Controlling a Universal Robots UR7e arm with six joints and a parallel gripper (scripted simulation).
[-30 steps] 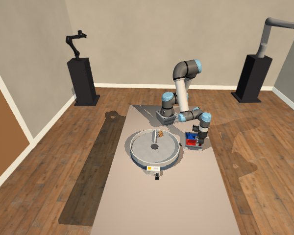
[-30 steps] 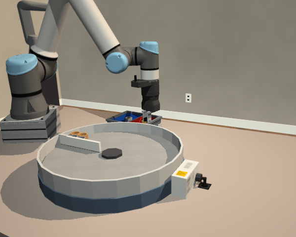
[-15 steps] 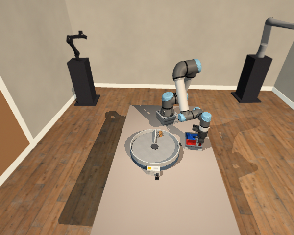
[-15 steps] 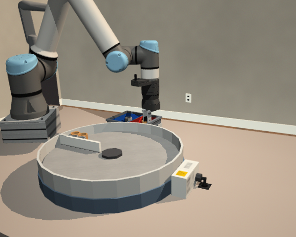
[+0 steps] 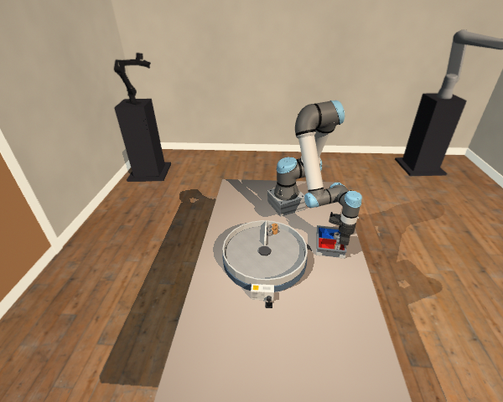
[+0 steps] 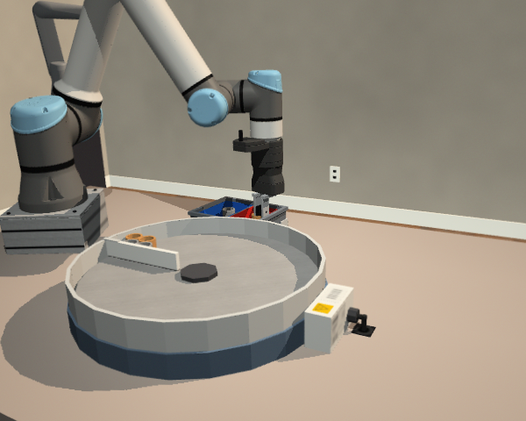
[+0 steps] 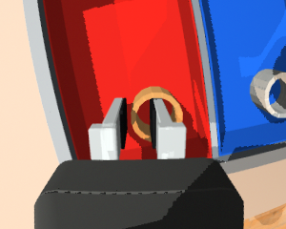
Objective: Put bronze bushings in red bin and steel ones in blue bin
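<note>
My gripper is now 50 mm past the bin, 20 mm to the left of it and 10 mm above it. The rest, counted from my hand: round turntable (50 mm ahead, 390 mm to the right, 20 mm above).
</note>
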